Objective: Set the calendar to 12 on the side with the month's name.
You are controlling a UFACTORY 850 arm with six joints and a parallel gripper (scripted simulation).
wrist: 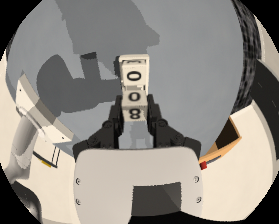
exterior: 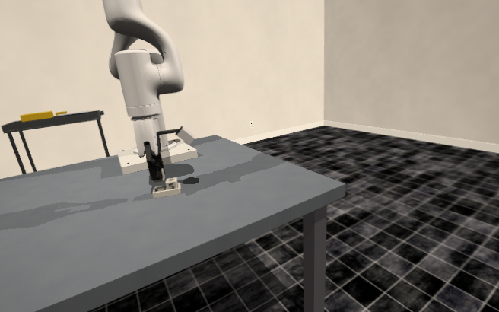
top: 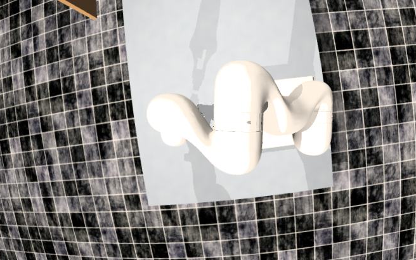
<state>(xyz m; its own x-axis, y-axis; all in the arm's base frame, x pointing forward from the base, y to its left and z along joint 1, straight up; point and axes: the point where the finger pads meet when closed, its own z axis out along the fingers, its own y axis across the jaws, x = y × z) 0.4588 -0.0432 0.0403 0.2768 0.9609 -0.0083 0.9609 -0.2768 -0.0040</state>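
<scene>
The calendar tray lies 20 mm to the left of my hand and 60 mm below it.
</scene>
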